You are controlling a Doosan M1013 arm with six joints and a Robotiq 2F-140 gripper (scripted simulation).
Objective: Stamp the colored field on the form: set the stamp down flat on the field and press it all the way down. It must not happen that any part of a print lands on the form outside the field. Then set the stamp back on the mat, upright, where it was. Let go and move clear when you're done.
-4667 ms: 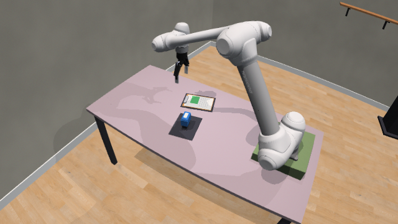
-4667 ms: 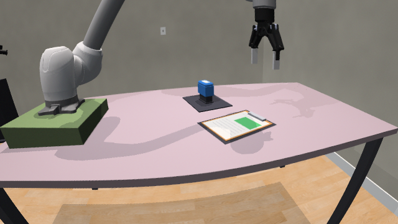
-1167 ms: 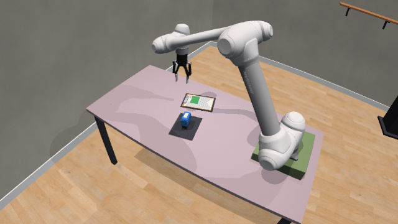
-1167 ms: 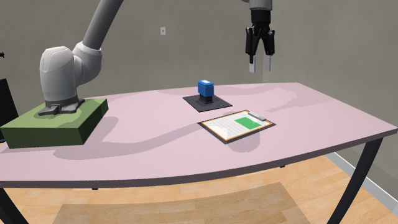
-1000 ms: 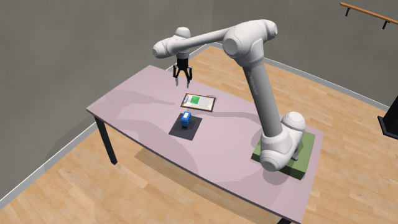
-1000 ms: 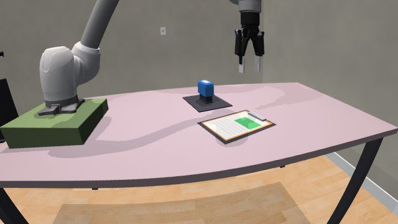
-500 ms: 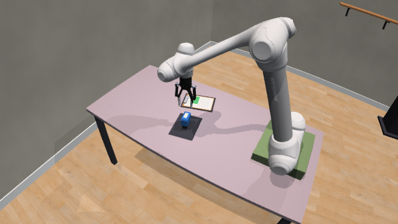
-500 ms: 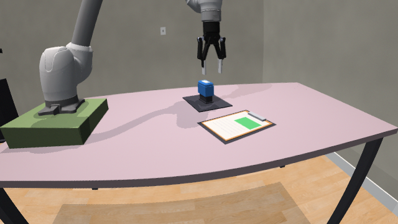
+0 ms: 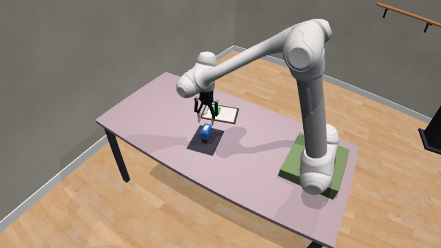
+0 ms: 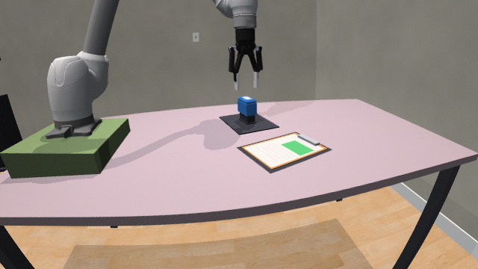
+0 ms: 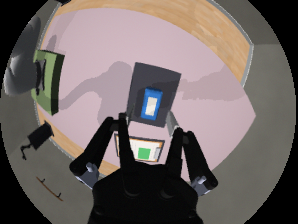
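My gripper is now 12 cm above the blue stamp. The rest, counted from my hand: dark mat (17 cm below); clipboard (4 cm ahead, 29 cm to the right, 16 cm below).
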